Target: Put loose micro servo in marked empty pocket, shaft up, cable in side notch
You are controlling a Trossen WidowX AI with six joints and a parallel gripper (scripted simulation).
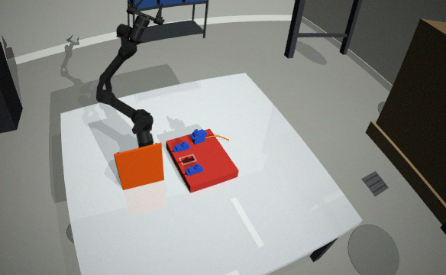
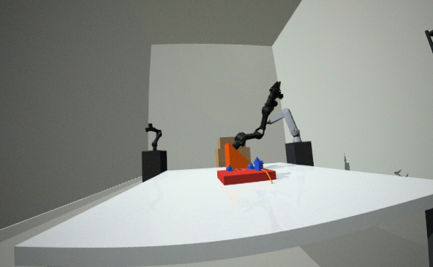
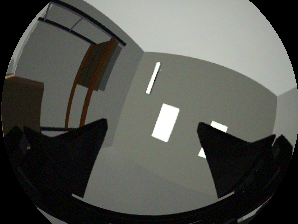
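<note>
My gripper tip is 69 cm above the red deck, 37 cm to the left of it and 20 cm short of it.
</note>
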